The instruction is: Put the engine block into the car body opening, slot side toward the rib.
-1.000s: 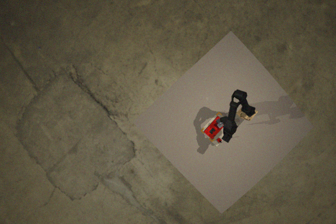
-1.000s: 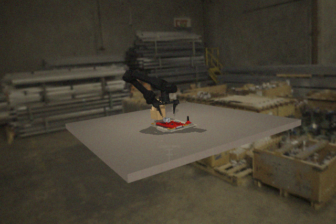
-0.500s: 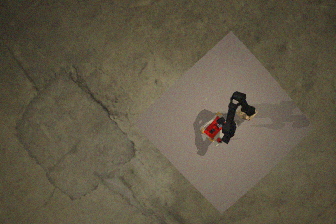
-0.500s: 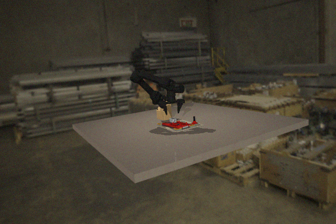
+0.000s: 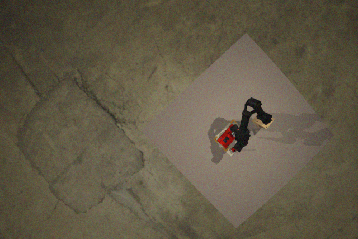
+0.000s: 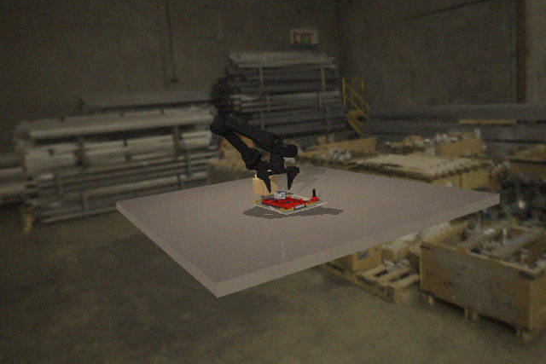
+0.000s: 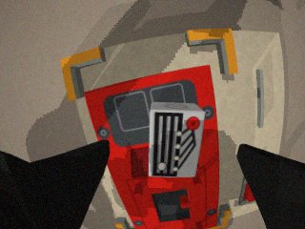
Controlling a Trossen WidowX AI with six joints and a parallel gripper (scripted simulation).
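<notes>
Right now my gripper tip is 2 cm above the grey engine block and 1 cm to the left of it. Round my gripper tip: cream base plate: 5 cm below, 5 cm ahead, 2 cm to the left.
</notes>
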